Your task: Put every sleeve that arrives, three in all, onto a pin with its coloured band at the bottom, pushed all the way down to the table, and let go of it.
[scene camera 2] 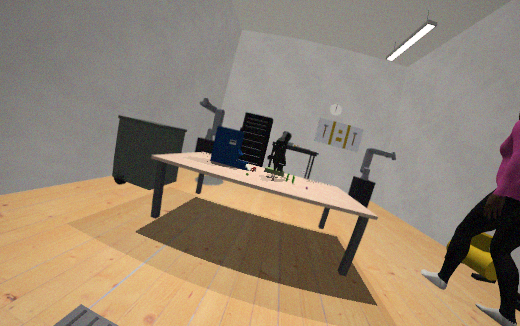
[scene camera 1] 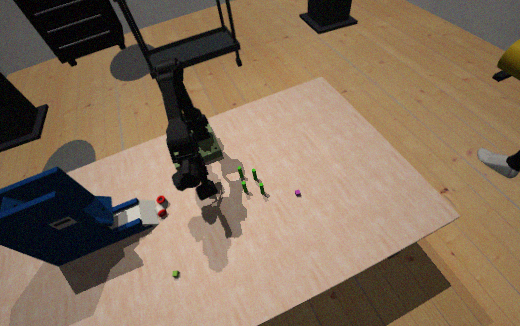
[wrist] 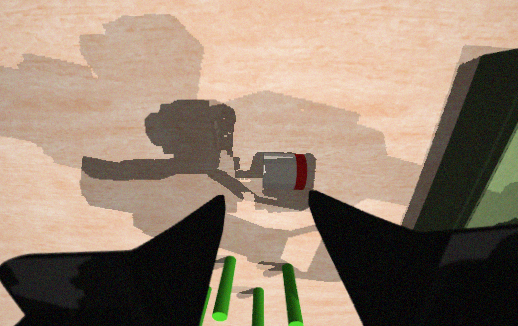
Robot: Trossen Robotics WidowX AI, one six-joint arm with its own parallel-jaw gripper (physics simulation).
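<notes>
A grey sleeve (wrist: 280, 171) with a dark red band lies on its side on the table in the wrist view, its band end towards the green base. My gripper (wrist: 267, 199) (scene camera 1: 212, 197) is open and empty, above the table; the sleeve shows just beyond the fingertips. In scene camera 1 that sleeve cannot be made out. Two more sleeves are at the chute's end: one (scene camera 1: 161, 199) shows a red ring on top, the other (scene camera 1: 161, 212) seems tilted or lying, with its red end outward. Several green pins (scene camera 1: 254, 174) (wrist: 225, 288) (scene camera 2: 293, 179) stand bare, right of my gripper in scene camera 1.
A blue dispenser (scene camera 1: 55, 220) (scene camera 2: 227, 146) with a pale chute (scene camera 1: 149, 212) stands at the left. The green base (scene camera 1: 214, 145) is behind my gripper. A magenta cube (scene camera 1: 298, 192) lies right of the pins, and a lime cube (scene camera 1: 175, 274) lies near the front.
</notes>
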